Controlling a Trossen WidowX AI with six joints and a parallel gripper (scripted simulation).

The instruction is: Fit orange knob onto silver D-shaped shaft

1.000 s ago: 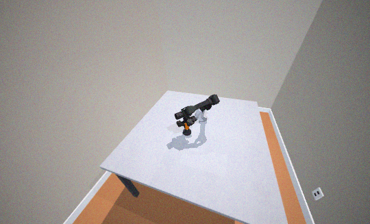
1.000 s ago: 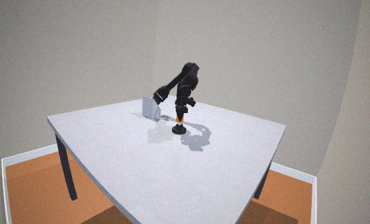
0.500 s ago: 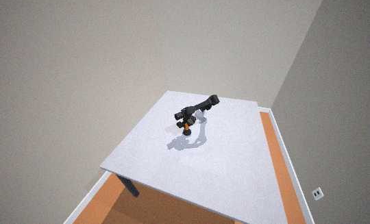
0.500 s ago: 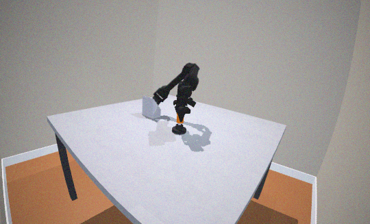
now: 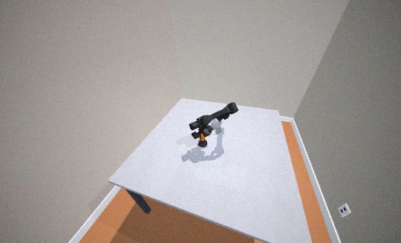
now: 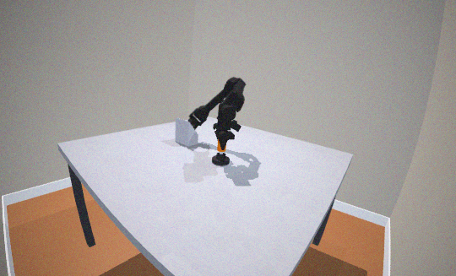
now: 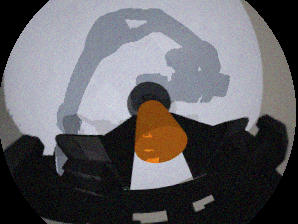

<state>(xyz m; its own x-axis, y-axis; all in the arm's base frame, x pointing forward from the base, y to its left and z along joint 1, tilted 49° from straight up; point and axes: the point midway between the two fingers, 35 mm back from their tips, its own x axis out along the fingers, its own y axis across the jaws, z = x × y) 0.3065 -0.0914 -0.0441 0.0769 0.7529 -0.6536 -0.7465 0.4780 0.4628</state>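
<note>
Now: gripper tip 30 mm below the orange knob. Also, from my gripper tip: round pedestal: 40 mm below.
</note>
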